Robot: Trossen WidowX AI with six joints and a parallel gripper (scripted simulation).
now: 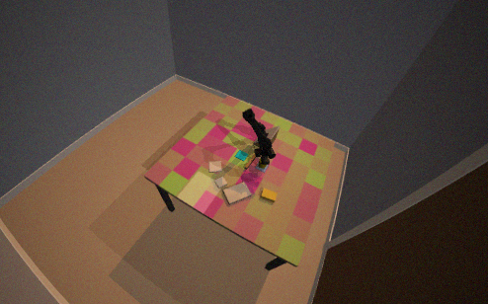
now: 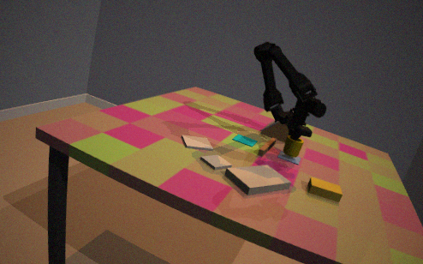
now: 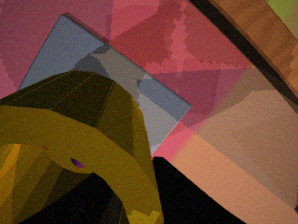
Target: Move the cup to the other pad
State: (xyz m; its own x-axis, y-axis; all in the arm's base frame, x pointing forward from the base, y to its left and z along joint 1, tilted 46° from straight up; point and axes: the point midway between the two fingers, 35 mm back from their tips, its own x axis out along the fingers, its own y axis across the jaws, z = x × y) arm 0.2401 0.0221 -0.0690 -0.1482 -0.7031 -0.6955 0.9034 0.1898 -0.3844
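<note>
My gripper tip is 18 cm to the left of the cyan pad, 6 cm above it and 1 cm past it. The rest, counted from my gripper tip: grey-blue pad 6 cm below, 3 cm ahead, 1 cm to the left; then orange-brown block 8 cm to the right, 5 cm below, 1 cm ahead; then yellow cup 2 cm ahead, 1 cm to the left.
</note>
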